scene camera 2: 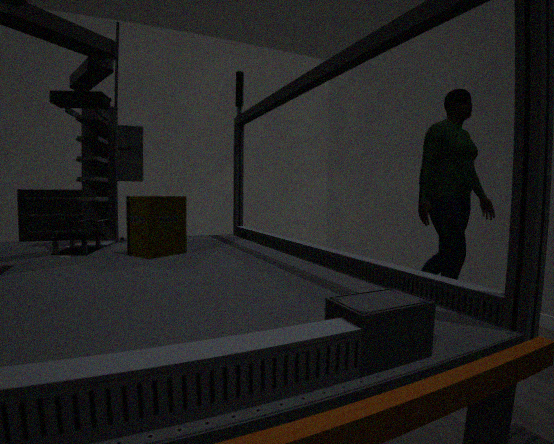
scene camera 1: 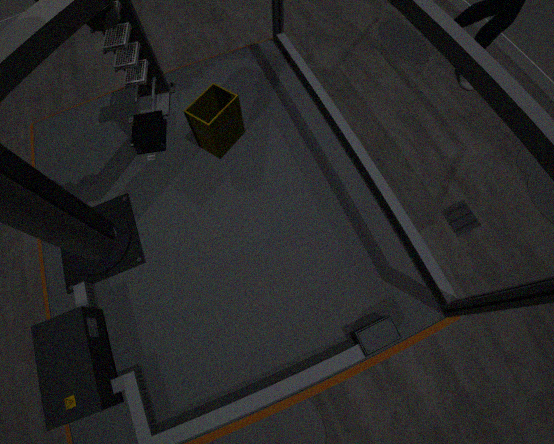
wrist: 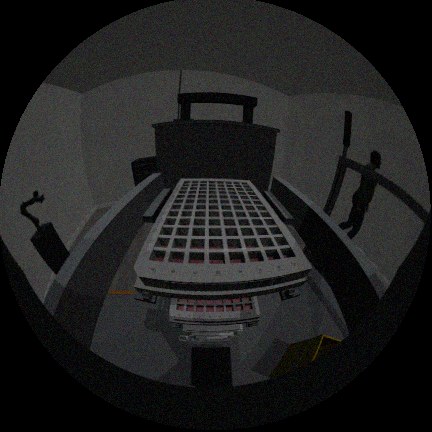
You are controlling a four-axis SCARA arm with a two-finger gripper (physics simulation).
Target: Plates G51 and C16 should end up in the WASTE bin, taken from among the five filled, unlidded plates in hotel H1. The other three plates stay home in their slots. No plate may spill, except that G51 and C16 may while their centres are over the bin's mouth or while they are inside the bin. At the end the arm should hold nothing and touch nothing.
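Pixels of known places: gripper, fingertip midpoint: (wrist: 217, 182); arm's base, link origin: (scene camera 1: 100, 242).
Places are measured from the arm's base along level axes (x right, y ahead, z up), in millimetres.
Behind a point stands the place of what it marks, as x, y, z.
Observation:
The top plate (wrist: 218, 270) {-483, 331, 521} in hotel H1 (scene camera 2: 96, 150) {-601, 356, 402} (wrist: 216, 150) {-599, 365, 553} lies level under the wrist camera, its open wells holding reddish liquid. My gripper (wrist: 217, 182) {-559, 355, 528} (scene camera 2: 80, 100) is at hotel-top height, its two finger pads along the plate's long sides, shut on it. The plate looks seated at its slot. Lower plates show beneath it, one (wrist: 215, 305) {-493, 336, 440} in the wrist view and others (scene camera 1: 116, 36) {-528, 349, 363} (scene camera 1: 126, 55) {-528, 348, 285} (scene camera 1: 136, 71) {-535, 351, 205} in scene camera 1. No plate label is readable, so I cannot tell which is G51 or C16. The yellow WASTE bin (scene camera 1: 219, 131) {-156, 561, 146} (scene camera 2: 157, 226) {-159, 562, 115} (wrist: 295, 356) {-288, 548, 114} stands upright beside the hotel.
A black box (scene camera 1: 149, 132) {-340, 307, 73} stands in front of the hotel. The arm's dark column (scene camera 1: 55, 215) {52, 54, 316} rises at left. A grey cabinet (scene camera 1: 67, 367) {407, -110, 128} and a small grey box (scene camera 1: 378, 336) {669, 747, 88} (scene camera 2: 382, 320) {705, 720, 78} stand at the near edges. A person (scene camera 2: 450, 170) (wrist: 364, 192) walks outside the guard frame.

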